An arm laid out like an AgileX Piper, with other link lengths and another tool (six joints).
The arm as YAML. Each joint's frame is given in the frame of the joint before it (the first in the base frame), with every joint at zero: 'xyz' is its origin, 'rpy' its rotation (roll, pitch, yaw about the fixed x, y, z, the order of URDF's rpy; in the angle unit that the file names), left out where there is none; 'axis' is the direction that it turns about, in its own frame. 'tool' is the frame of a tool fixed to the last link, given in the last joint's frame.
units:
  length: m
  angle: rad
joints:
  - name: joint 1
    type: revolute
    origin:
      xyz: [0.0, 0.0, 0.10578]
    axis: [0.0, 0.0, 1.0]
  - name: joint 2
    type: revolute
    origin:
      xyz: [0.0, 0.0, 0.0]
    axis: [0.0, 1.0, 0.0]
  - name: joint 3
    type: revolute
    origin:
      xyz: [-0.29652, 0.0, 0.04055]
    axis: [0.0, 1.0, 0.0]
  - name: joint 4
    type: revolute
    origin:
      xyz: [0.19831, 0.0, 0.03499]
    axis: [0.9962, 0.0, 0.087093]
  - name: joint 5
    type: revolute
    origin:
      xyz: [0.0, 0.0, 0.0]
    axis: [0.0, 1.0, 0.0]
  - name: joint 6
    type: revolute
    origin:
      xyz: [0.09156, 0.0, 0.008]
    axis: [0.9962, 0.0, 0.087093]
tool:
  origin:
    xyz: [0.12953, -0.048, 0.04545]
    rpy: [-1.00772, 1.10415, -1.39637]
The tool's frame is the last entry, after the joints.
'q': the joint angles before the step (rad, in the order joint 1, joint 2, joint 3, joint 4, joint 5, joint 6). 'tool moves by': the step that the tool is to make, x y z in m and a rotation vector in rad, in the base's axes. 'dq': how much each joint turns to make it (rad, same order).
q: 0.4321, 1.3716, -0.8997, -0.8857, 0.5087, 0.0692
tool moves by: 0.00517, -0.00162, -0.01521, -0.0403, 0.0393, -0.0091
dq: 0.0000, 0.0419, -0.0009, -0.0169, 0.0200, 0.0023
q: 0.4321, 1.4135, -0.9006, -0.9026, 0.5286, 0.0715
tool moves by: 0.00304, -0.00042, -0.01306, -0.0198, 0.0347, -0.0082
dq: 0.0010, 0.0328, 0.0000, -0.0001, 0.0120, 0.0011
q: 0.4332, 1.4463, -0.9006, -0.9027, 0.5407, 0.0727
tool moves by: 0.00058, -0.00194, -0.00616, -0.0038, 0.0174, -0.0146
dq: 0.0009, 0.0138, 0.0001, 0.0026, 0.0117, 0.0091
